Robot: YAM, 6 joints.
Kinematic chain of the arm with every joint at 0, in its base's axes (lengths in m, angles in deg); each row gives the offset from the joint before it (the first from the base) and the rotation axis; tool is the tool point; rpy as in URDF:
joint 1: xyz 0 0 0.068 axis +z
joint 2: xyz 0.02 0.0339 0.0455 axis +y
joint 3: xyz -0.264 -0.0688 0 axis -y
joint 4: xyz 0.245 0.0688 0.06 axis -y
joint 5: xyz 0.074 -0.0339 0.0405 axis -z
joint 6: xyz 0.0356 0 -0.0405 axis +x
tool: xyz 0 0 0 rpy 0 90 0
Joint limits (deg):
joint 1: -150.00..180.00
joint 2: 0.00..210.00
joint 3: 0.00..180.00
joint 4: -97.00..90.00
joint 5: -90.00..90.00
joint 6: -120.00..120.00
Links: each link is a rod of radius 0.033 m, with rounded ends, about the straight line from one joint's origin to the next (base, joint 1, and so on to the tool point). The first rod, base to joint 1, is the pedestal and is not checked.
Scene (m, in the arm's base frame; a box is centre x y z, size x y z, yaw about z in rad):
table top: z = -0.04
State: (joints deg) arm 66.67 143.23 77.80 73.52 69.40 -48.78
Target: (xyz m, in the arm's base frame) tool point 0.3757 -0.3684 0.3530
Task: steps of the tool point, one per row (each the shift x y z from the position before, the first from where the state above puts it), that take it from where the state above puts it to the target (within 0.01 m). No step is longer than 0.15 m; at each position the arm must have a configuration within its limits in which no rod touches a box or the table.
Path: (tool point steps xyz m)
1: 0.1023 -0.0486 0.0285
2: 0.0889 -0.0755 0.0305
3: 0.0683 -0.0982 0.0323
4: 0.0414 -0.1146 0.0336
5: 0.0107 -0.1229 0.0348
6: -0.0216 -0.1224 0.0355
7: -0.0526 -0.1129 0.0359
8: -0.0798 -0.0950 0.0362

